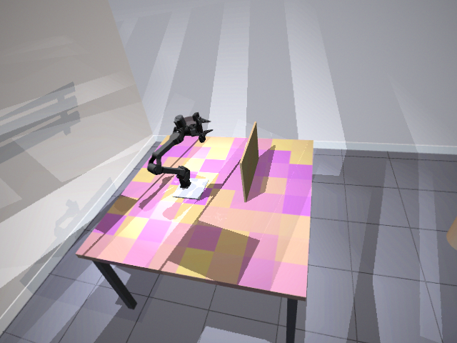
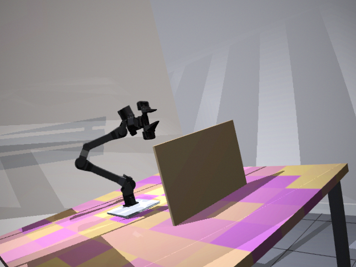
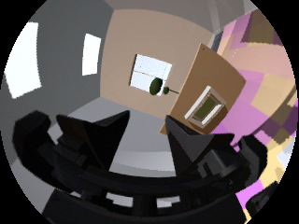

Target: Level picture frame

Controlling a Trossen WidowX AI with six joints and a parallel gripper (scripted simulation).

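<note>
Now: the picture frame 25 cm below my gripper tip, 21 cm ahead of it and 2 cm to the left of it. The rest, counted from my gripper tip: brown wall panel: 26 cm below, 22 cm ahead, 2 cm to the left.
</note>
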